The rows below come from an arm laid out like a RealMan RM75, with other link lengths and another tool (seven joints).
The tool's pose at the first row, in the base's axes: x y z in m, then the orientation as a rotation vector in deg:
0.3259 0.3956 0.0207 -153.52 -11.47 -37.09
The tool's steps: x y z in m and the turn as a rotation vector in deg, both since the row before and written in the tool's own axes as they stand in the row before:
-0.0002 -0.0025 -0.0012 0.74 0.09 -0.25
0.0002 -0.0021 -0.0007 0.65 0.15 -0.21
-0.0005 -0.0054 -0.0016 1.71 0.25 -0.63
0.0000 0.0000 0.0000 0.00 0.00 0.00
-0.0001 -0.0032 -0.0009 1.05 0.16 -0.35
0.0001 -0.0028 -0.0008 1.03 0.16 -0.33
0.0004 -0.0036 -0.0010 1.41 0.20 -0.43
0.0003 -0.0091 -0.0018 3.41 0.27 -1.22
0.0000 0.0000 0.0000 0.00 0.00 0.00
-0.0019 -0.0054 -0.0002 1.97 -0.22 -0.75
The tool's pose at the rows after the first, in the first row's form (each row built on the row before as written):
0.3247 0.3974 0.0224 -152.80 -11.98 -37.09
0.3241 0.3990 0.0238 -152.13 -12.40 -37.18
0.3217 0.4032 0.0267 -150.43 -13.62 -37.24
0.3217 0.4032 0.0267 -150.43 -13.62 -37.24
0.3204 0.4057 0.0285 -149.38 -14.31 -37.27
0.3194 0.4078 0.0302 -148.35 -14.96 -37.29
0.3183 0.4105 0.0326 -146.94 -15.82 -37.28
0.3151 0.4175 0.0378 -143.60 -18.16 -37.04
0.3151 0.4175 0.0378 -143.60 -18.16 -37.04
0.3115 0.4217 0.0393 -141.80 -19.67 -36.45

